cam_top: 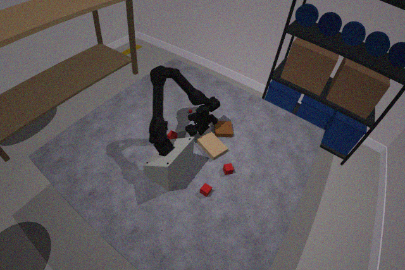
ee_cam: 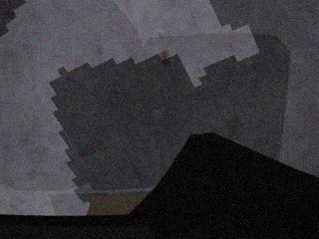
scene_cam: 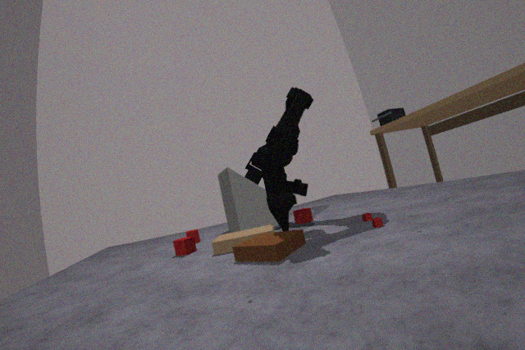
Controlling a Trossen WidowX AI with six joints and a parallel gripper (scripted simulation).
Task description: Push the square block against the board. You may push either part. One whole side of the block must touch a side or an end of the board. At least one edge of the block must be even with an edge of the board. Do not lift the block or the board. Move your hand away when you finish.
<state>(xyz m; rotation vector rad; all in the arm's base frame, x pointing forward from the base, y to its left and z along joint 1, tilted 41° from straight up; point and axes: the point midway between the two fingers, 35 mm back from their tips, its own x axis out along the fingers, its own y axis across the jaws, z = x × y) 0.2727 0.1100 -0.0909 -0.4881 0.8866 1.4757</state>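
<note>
Now: gripper tip 10 cm to the left of the board, 2 cm past it and 1 cm below it. Also, from my gripper tip: brown square block 12 cm ahead, 7 cm to the right, 1 cm above.
</note>
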